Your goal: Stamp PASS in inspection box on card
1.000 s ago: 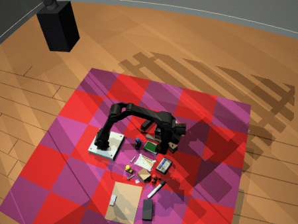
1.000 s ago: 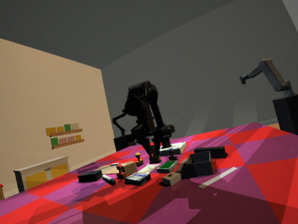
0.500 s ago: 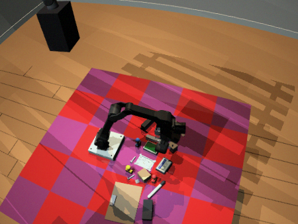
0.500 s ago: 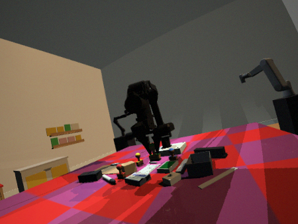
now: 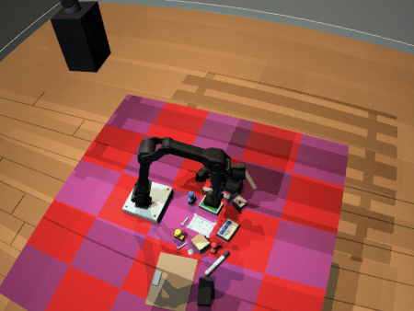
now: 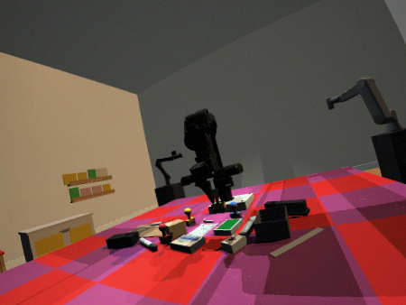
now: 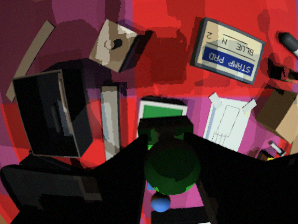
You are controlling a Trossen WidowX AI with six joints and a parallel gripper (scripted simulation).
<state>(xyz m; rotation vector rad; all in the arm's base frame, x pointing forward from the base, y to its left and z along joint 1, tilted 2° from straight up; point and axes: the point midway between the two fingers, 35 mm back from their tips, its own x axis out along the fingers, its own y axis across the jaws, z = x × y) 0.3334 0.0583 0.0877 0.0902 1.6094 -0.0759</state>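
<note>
Now: the green ink pad 4 cm behind my gripper tip and 9 cm below it. The rest, counted from my gripper tip: green-knobbed stamp (right at my gripper tip); labelled tin (6 cm ahead, 10 cm to the right, 8 cm below); blue-knobbed stamp (13 cm behind, 1 cm to the left, 8 cm below).
</note>
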